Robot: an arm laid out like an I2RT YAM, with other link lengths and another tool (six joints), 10 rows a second.
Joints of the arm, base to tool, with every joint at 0 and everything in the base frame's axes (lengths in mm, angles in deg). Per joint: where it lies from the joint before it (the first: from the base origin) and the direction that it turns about. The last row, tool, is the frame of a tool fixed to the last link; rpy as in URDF.
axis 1: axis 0 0 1 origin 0 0 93.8
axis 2: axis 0 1 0 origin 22.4 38 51
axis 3: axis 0 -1 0 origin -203.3 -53 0
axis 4: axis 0 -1 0 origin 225.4 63.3 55.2
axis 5: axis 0 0 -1 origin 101.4 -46.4 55.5
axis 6: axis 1 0 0 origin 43.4 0 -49.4
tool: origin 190 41 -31 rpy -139.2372 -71.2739 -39.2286
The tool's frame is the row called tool.
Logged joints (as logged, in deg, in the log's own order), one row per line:
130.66, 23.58, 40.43, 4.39, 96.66, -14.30
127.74, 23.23, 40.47, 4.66, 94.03, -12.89
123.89, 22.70, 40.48, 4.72, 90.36, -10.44
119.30, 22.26, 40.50, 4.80, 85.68, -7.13
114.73, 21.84, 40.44, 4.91, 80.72, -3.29
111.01, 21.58, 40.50, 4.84, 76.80, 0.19
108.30, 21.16, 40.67, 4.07, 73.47, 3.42
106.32, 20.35, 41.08, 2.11, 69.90, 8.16
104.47, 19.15, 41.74, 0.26, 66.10, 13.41
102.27, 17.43, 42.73, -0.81, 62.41, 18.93
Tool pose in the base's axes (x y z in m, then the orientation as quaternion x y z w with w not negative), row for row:
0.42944, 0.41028, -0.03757, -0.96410, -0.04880, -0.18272, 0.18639
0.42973, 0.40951, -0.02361, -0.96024, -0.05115, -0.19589, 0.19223
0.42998, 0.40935, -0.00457, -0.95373, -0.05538, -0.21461, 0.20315
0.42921, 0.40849, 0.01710, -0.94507, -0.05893, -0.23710, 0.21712
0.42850, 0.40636, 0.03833, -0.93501, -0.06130, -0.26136, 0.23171
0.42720, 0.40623, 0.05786, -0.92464, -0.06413, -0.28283, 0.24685
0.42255, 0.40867, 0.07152, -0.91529, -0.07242, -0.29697, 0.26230
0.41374, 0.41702, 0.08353, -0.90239, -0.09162, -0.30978, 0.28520
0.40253, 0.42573, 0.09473, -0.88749, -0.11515, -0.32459, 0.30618
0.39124, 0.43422, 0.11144, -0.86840, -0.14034, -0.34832, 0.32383
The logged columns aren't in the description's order. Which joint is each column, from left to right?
Columns, left to right: axis 2, axis 6, axis 1, axis 5, axis 3, axis 4.
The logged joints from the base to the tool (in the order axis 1, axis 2, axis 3, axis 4, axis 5, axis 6), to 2 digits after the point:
40.43, 130.66, 96.66, -14.30, 4.39, 23.58
40.47, 127.74, 94.03, -12.89, 4.66, 23.23
40.48, 123.89, 90.36, -10.44, 4.72, 22.70
40.50, 119.30, 85.68, -7.13, 4.80, 22.26
40.44, 114.73, 80.72, -3.29, 4.91, 21.84
40.50, 111.01, 76.80, 0.19, 4.84, 21.58
40.67, 108.30, 73.47, 3.42, 4.07, 21.16
41.08, 106.32, 69.90, 8.16, 2.11, 20.35
41.74, 104.47, 66.10, 13.41, 0.26, 19.15
42.73, 102.27, 62.41, 18.93, -0.81, 17.43

